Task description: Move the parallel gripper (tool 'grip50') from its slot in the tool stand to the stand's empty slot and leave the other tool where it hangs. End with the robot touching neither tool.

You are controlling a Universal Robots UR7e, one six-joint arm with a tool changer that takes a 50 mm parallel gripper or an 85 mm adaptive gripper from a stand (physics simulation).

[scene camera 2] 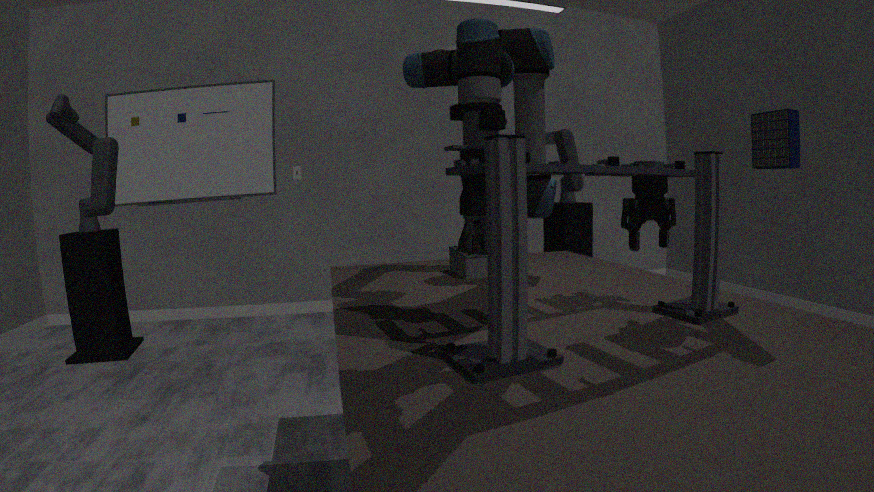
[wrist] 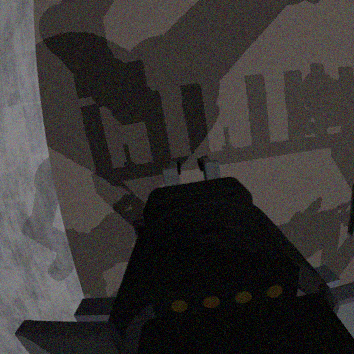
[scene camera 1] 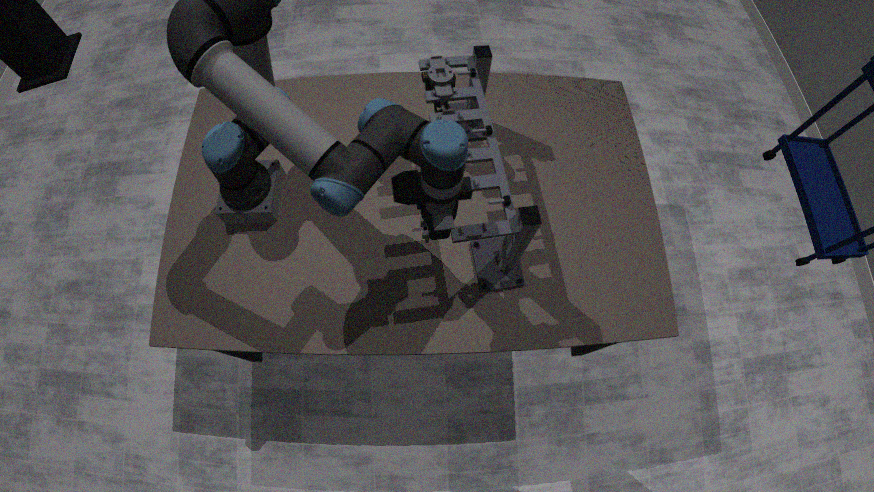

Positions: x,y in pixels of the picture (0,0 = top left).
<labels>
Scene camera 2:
adaptive gripper: 649,204
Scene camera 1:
adaptive gripper: 440,76
</labels>
